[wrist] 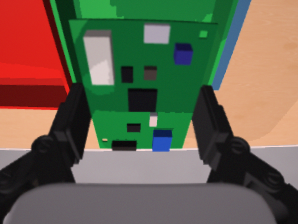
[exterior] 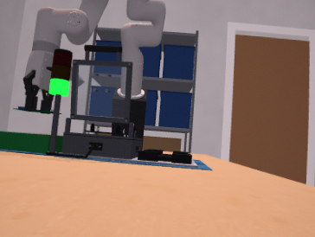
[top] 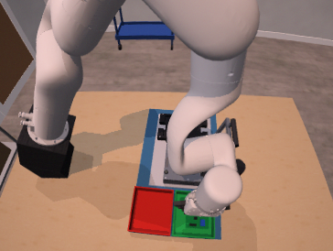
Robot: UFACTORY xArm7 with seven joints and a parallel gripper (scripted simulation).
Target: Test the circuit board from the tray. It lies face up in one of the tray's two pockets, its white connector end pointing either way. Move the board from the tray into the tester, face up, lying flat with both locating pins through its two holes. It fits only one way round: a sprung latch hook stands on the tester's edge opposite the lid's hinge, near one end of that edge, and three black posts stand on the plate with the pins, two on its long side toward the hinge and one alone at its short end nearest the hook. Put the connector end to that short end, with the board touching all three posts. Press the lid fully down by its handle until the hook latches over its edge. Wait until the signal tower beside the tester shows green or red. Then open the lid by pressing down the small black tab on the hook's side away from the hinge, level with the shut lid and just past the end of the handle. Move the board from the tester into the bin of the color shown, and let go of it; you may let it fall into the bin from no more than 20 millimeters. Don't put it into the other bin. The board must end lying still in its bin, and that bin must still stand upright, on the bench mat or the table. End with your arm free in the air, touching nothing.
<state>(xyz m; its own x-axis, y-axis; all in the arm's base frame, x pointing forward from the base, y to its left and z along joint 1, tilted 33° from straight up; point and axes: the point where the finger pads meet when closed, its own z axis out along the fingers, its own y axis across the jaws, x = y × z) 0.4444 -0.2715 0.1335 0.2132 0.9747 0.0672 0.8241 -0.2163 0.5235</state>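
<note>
My hand is 11 cm above the green bin. The rest, counted from my hand: red bin: 15 cm behind, 11 cm below, 4 cm to the left; then tester's plate: 21 cm to the left, 5 cm below, 1 cm ahead; then green circuit board: 1 cm below.
</note>
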